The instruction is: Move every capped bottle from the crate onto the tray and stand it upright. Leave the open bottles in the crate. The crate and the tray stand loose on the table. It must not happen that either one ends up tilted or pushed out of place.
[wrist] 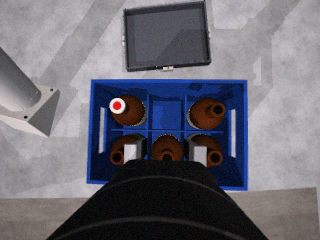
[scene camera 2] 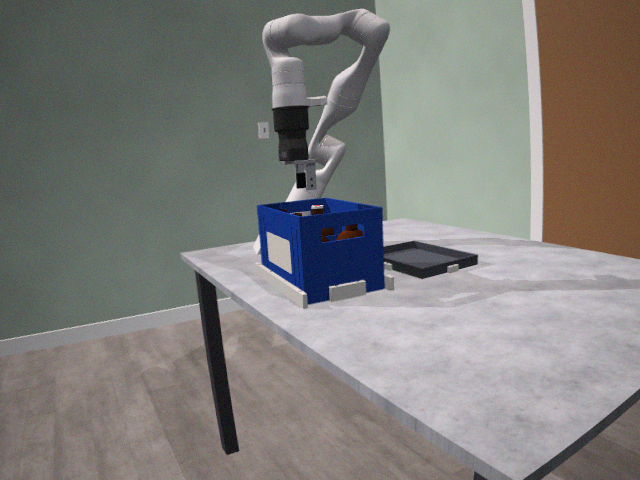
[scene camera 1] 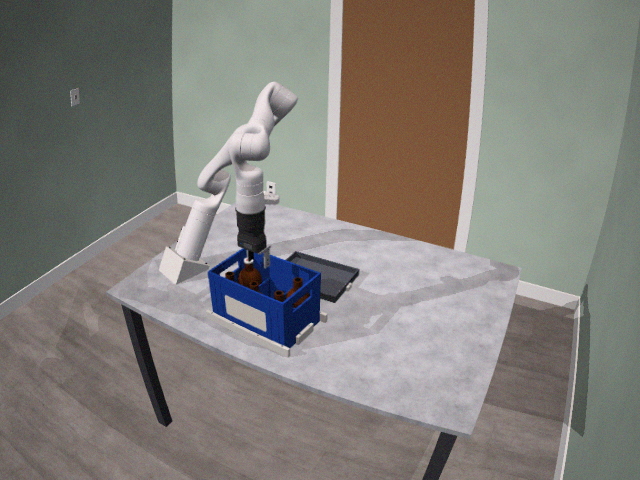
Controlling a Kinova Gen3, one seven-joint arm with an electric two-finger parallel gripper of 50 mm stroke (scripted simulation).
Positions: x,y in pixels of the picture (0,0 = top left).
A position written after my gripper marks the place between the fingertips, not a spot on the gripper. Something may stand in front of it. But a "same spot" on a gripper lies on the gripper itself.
My gripper shows in the wrist view (165,146), in scene camera 2 and in scene camera 1. A blue crate shows in the wrist view (167,100), in scene camera 2 (291,246) and in scene camera 1 (278,321). A dark tray shows in the wrist view, in scene camera 2 and in scene camera 1 (335,277). The same spot on the dark tray: (scene camera 2: 408,257) is (wrist: 152,38). One and the same spot on my gripper: (scene camera 1: 266,256) is (scene camera 2: 309,173).
